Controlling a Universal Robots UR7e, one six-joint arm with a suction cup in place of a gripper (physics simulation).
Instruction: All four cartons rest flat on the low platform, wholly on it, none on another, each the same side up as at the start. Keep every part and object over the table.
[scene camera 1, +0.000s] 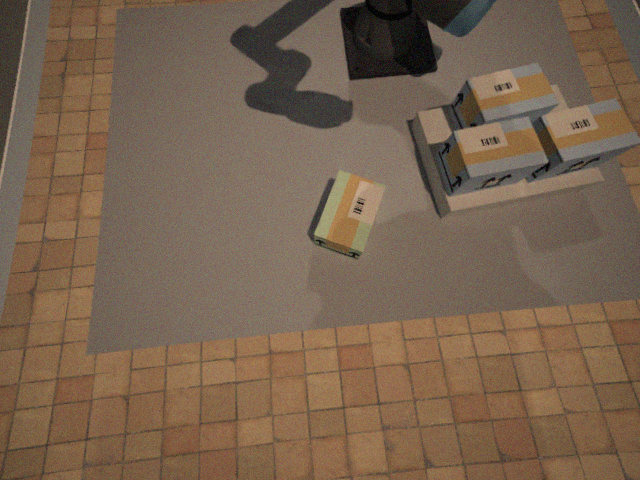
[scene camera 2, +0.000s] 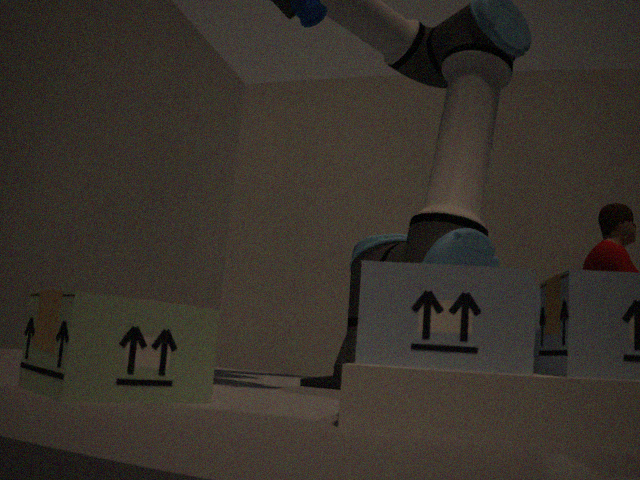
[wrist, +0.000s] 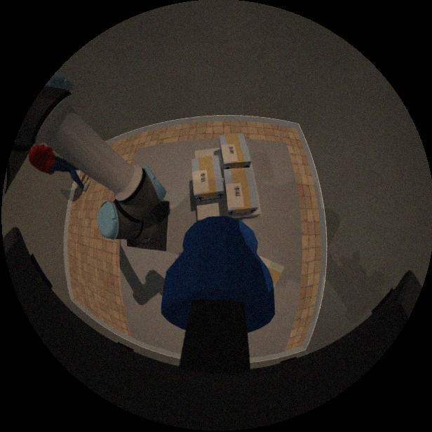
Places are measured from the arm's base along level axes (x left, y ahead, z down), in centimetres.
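Pixels of known places: end effector, tool point: (scene camera 2: 313, 15); arm's base, origin of the base link: (scene camera 1: 383, 36).
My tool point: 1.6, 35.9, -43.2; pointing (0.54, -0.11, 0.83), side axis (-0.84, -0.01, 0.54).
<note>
Ahead of a thing's pixels: the offset from my tool point to its top centre, as dx, dy, dz. "spot": to the spot under its first point.
A green carton {-8.9, +14.4, +35.8} (scene camera 1: 348, 214) (scene camera 2: 139, 351) (wrist: 274, 271) lies flat on the grey surface, apart from the low platform {+24.1, -3.6, +39.5} (scene camera 1: 435, 124) (scene camera 2: 465, 408) (wrist: 208, 212); my tool partly hides it in the wrist view. Three blue cartons are on the platform, side by side, arrows up: one nearest the arm base (scene camera 1: 509, 91) (wrist: 207, 177), one at the front {spot: +17.4, +3.2, +30.9} (scene camera 1: 501, 149) (scene camera 2: 447, 315) (wrist: 241, 192), and one at the far end {spot: +33.1, -1.5, +31.0} (scene camera 1: 589, 129) (scene camera 2: 602, 330) (wrist: 235, 151). The last appears to overhang the platform's far end. My blue suction gripper (scene camera 2: 310, 11) (wrist: 220, 237) is high up, with no carton on it.
The arm's dark base plate (scene camera 1: 356, 67) (wrist: 155, 244) stands beside the platform. A bare pale strip of platform top shows at its near end. A tiled border (scene camera 1: 310, 392) (wrist: 310, 225) surrounds the grey surface. A figure in red (scene camera 2: 610, 255) (wrist: 41, 157) stands behind the arm.
</note>
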